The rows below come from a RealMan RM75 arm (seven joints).
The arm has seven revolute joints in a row. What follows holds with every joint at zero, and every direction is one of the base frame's.
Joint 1 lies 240.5 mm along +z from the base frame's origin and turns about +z.
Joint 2 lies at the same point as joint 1 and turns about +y.
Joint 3 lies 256 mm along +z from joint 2 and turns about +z.
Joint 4 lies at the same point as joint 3 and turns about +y.
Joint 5 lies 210 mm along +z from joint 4 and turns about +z.
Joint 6 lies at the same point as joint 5 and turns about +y.
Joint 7 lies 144 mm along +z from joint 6 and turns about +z.
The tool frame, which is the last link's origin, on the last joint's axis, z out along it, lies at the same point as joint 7; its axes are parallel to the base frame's.
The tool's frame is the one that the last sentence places.
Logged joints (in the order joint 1, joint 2, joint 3, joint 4, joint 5, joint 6, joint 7), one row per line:
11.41 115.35 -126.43 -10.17 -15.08 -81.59 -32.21
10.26 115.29 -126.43 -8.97 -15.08 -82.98 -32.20
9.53 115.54 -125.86 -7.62 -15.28 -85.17 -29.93
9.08 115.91 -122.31 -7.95 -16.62 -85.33 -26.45
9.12 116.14 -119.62 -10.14 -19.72 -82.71 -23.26
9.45 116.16 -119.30 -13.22 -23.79 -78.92 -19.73
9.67 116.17 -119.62 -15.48 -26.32 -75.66 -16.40
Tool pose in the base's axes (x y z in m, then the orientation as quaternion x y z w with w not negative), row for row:
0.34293 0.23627 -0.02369 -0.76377 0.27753 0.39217 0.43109
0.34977 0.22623 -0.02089 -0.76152 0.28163 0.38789 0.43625
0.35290 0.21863 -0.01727 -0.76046 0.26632 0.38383 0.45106
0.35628 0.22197 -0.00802 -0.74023 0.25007 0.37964 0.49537
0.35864 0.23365 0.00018 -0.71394 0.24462 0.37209 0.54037
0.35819 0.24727 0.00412 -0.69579 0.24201 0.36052 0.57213
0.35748 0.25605 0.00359 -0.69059 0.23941 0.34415 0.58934
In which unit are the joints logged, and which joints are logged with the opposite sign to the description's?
The joints are logged in degrees. Opposite sign: joint 5, joint 7.
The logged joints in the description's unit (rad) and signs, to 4 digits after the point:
0.1991 2.0132 -2.2066 -0.1775 0.2632 -1.4240 0.5622
0.1791 2.0122 -2.2066 -0.1566 0.2632 -1.4483 0.5620
0.1663 2.0166 -2.1967 -0.1330 0.2667 -1.4865 0.5224
0.1585 2.0230 -2.1347 -0.1388 0.2901 -1.4893 0.4616
0.1592 2.0270 -2.0878 -0.1770 0.3442 -1.4436 0.4060
0.1649 2.0274 -2.0822 -0.2307 0.4152 -1.3774 0.3444
0.1688 2.0275 -2.0878 -0.2702 0.4594 -1.3205 0.2862

